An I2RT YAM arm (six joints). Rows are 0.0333 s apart.
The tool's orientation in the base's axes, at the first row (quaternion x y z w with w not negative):
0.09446, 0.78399, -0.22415, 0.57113
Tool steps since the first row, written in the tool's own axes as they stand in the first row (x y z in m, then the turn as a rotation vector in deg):
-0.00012, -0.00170, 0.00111, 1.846, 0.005, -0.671
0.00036, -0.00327, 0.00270, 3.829, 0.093, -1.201
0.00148, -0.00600, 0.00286, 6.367, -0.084, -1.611
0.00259, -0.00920, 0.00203, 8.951, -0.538, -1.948
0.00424, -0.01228, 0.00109, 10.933, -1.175, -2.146
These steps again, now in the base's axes. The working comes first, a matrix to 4 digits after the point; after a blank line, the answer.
The tool's axes in the first row as the columns of a matrix, in the base's axes (used below as rounded here):
-0.3298, 0.4042, 0.8532
-0.1079, 0.8817, -0.4594
-0.9379, -0.2436, -0.2471

0.00030, -0.00200, 0.00025, -1.179, 0.113, -1.567
0.00086, -0.00416, -0.00021, -2.250, 0.221, -3.317
-0.00047, -0.00676, -0.00063, -3.508, -0.021, -5.553
-0.00284, -0.00932, -0.00069, -4.832, -0.545, -7.783
-0.00543, -0.01179, -0.00125, -5.912, -1.230, -9.438

